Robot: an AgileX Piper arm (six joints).
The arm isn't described. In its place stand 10 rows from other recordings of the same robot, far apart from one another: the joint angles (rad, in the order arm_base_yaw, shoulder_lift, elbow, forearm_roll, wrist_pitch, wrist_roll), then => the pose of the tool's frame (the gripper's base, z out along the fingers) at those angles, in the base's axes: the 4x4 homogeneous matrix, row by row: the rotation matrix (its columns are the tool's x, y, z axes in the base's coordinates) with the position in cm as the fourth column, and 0 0 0 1 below.
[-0.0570 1.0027 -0.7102 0.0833 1.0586 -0.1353] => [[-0.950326, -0.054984, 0.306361, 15.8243], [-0.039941, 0.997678, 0.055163, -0.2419], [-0.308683, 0.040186, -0.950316, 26.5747], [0, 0, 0, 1]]
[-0.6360 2.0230 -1.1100 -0.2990 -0.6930 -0.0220] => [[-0.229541, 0.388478, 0.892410, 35.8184], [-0.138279, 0.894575, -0.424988, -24.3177], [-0.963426, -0.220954, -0.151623, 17.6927], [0, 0, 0, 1]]
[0.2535 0.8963 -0.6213 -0.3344 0.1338 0.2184] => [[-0.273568, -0.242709, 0.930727, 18.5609], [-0.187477, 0.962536, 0.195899, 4.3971], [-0.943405, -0.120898, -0.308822, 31.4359], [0, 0, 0, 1]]
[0.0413 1.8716 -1.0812 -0.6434 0.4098 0.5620] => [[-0.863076, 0.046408, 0.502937, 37.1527], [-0.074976, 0.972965, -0.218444, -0.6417], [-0.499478, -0.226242, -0.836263, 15.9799], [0, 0, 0, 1]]
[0.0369 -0.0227 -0.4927 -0.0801 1.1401 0.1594] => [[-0.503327, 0.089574, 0.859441, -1.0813], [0.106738, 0.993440, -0.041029, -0.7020], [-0.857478, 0.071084, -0.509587, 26.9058], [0, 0, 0, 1]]
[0.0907 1.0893 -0.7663 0.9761 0.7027 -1.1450] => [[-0.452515, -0.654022, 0.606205, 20.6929], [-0.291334, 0.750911, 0.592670, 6.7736], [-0.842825, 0.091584, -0.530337, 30.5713], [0, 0, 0, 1]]
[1.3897 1.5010 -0.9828 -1.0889 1.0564 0.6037] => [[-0.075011, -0.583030, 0.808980, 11.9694], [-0.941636, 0.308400, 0.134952, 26.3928], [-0.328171, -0.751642, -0.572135, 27.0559], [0, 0, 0, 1]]
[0.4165 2.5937 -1.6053 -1.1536 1.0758 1.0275] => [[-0.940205, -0.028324, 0.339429, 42.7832], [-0.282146, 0.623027, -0.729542, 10.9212], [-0.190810, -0.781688, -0.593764, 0.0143], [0, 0, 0, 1]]
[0.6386 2.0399 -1.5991 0.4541 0.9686 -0.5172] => [[-0.586768, -0.809738, 0.005304, 32.5641], [-0.720008, 0.524722, 0.454153, 28.2716], [-0.370528, 0.262663, -0.890908, 21.0160], [0, 0, 0, 1]]
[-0.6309 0.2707 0.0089 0.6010 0.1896 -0.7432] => [[-0.349150, 0.458459, 0.817257, 6.5113], [0.070305, 0.882502, -0.465024, -3.5554], [-0.934426, -0.104906, -0.340358, 17.8386], [0, 0, 0, 1]]
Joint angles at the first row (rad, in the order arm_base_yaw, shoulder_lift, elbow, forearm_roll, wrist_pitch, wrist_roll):
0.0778 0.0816 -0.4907 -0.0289 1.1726 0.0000
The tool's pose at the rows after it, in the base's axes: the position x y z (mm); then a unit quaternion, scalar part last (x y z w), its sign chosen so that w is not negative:
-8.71 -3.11 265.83 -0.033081 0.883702 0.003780 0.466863
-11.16 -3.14 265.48 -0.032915 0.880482 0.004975 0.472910
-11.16 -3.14 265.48 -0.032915 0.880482 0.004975 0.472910
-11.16 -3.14 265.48 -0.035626 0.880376 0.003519 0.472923
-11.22 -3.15 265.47 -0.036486 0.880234 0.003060 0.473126
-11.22 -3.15 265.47 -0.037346 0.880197 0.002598 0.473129
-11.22 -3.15 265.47 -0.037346 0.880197 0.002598 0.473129
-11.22 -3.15 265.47 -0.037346 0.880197 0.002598 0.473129
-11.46 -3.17 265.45 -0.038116 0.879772 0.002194 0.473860
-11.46 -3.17 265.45 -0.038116 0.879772 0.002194 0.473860
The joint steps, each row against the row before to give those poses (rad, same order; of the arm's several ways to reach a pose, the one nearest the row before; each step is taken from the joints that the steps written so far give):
0.0000 -0.0798 0.0000 0.0000 0.0032 0.0000
-0.0001 -0.0162 0.0000 0.0020 0.0025 0.0000
0.0000 0.0000 0.0000 0.0000 0.0000 0.0000
0.0000 0.0000 0.0000 0.0000 0.0000 -0.0062
0.0001 -0.0005 0.0000 -0.0001 -0.0001 -0.0019
0.0000 0.0000 0.0000 0.0000 0.0000 -0.0020
0.0000 0.0000 0.0000 0.0000 0.0000 0.0000
0.0000 0.0000 0.0000 0.0000 0.0000 0.0000
0.0000 -0.0017 0.0000 0.0000 0.0001 -0.0018
0.0000 0.0000 0.0000 0.0000 0.0000 0.0000

